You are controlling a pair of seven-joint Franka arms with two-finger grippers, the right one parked.
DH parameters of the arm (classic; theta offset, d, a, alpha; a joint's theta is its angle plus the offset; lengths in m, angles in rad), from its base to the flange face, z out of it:
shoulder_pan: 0 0.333 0 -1.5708
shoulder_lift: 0 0 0 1.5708
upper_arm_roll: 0 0.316 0.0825 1.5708
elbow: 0 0 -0.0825 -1.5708
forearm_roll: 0 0.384 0 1.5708
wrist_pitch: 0 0 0.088 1.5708
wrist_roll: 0 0.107 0 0
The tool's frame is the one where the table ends.
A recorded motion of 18 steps. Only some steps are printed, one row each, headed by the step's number.
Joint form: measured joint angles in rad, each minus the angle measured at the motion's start. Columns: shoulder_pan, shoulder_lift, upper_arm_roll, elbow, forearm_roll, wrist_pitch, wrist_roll.
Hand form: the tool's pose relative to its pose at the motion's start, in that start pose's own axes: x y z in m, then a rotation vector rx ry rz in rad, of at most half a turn. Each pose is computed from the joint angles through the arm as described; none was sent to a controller.
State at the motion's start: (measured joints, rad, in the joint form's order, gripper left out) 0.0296 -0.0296 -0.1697 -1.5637 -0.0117 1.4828 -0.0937
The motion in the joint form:
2: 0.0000 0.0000 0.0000 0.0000 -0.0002 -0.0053 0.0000
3: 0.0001 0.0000 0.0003 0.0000 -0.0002 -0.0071 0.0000
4: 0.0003 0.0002 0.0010 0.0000 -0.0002 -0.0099 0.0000
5: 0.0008 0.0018 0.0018 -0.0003 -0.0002 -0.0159 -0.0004
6: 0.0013 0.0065 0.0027 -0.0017 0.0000 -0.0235 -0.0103
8: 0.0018 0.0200 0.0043 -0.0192 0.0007 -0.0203 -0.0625
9: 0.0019 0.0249 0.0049 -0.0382 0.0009 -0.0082 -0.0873
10: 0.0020 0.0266 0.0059 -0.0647 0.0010 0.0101 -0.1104
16: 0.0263 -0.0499 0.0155 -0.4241 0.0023 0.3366 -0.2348
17: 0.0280 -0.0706 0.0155 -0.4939 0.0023 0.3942 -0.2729
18: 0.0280 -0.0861 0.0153 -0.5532 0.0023 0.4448 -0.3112
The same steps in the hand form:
2: -0.0006 0.0000 0.0005 0.0003 -0.0053 0.0000
3: -0.0007 -0.0003 0.0006 0.0004 -0.0071 -0.0004
4: -0.0009 -0.0008 0.0010 0.0006 -0.0101 -0.0013
5: -0.0010 -0.0016 0.0024 0.0010 -0.0179 -0.0030
6: -0.0002 -0.0026 0.0061 0.0017 -0.0316 -0.0143
8: 0.0045 -0.0041 0.0208 0.0042 -0.0591 -0.0687
9: 0.0071 -0.0046 0.0312 0.0058 -0.0708 -0.0944
10: 0.0090 -0.0052 0.0429 0.0077 -0.0805 -0.1188
16: -0.0019 -0.0236 0.1461 0.0146 -0.0359 -0.2811
17: -0.0095 -0.0249 0.1640 0.0167 -0.0268 -0.3218
18: -0.0162 -0.0253 0.1800 0.0182 -0.0195 -0.3607

